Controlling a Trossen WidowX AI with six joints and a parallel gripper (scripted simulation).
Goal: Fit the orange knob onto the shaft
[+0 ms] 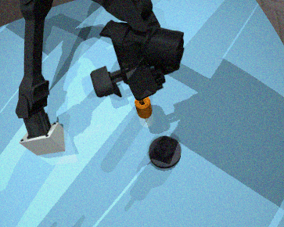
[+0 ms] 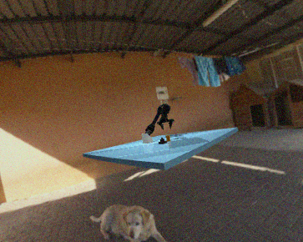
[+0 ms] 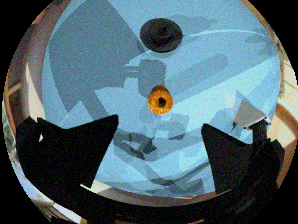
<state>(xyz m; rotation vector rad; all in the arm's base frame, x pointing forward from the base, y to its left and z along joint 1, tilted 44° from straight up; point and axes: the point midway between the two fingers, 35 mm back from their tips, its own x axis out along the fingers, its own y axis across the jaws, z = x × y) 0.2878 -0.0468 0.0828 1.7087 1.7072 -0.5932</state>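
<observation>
The orange knob lies 9 cm below my gripper tip. Round my gripper tip: dark round pedestal: 2 cm ahead, 13 cm to the right, 9 cm below.
</observation>
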